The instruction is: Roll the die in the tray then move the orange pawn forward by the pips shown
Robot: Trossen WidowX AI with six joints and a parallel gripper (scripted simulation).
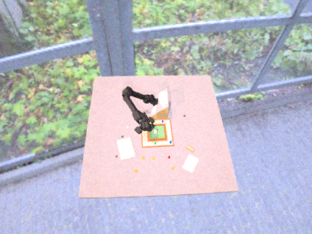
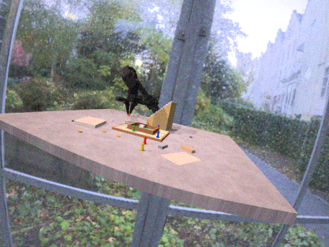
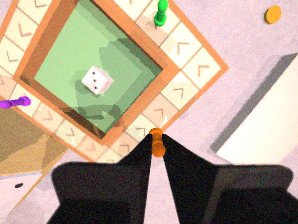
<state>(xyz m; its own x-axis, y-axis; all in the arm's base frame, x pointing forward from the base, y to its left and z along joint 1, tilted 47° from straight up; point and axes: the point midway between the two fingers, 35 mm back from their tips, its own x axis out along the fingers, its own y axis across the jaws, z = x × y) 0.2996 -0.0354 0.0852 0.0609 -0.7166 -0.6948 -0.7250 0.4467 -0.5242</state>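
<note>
The orange pawn lies 1 cm above my gripper tip. Also, from my gripper tip: white die: 9 cm to the left, 6 cm below, 2 cm behind; then green pawn: 10 cm to the left, 10 cm ahead, 5 cm below; then purple pawn: 16 cm to the left, 14 cm behind, 5 cm below.
</note>
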